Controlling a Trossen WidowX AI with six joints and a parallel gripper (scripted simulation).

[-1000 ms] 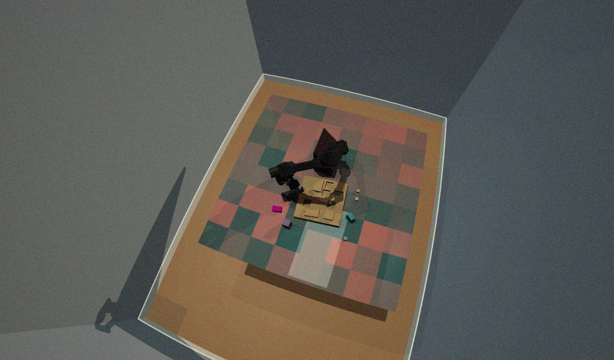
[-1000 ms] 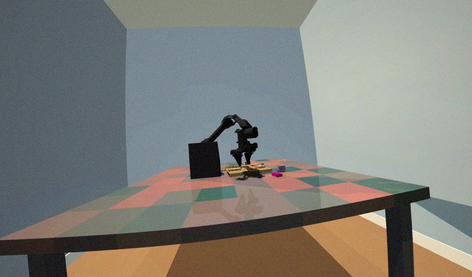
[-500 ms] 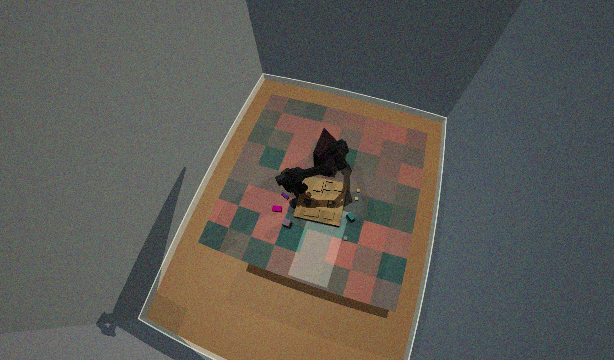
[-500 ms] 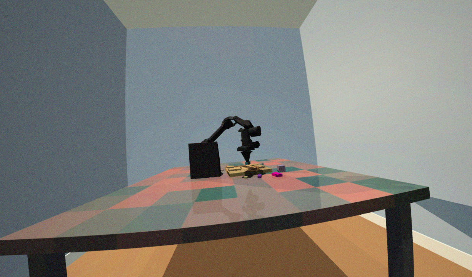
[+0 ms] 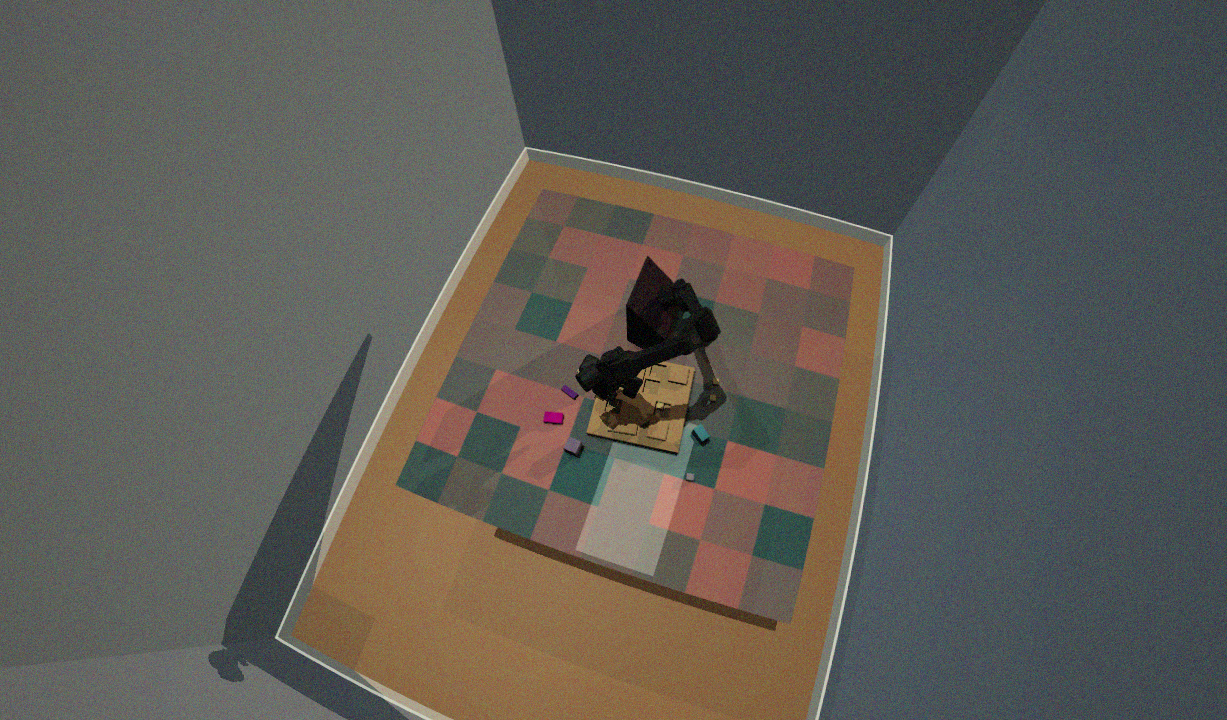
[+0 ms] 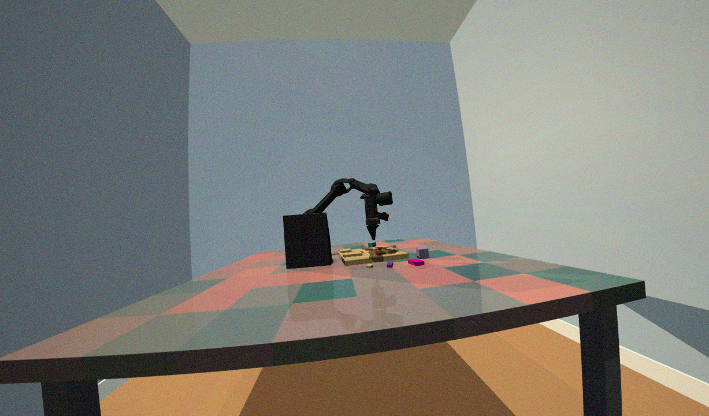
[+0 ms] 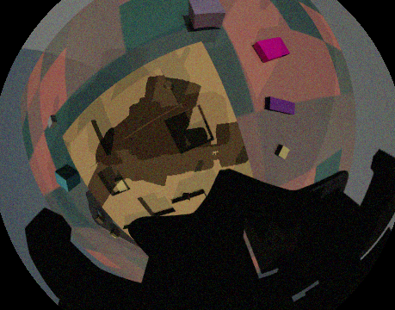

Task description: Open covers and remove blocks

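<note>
The tan puzzle board lies 12 cm to the left of my gripper tip, 7 cm below it and 3 cm behind it. The rest, counted from my gripper tip: teal block (31 cm to the left, 7 cm below, 2 cm ahead); then lavender block (21 cm ahead, 7 cm below, 4 cm to the right); then magenta block (15 cm ahead, 14 cm to the right, 8 cm below).
</note>
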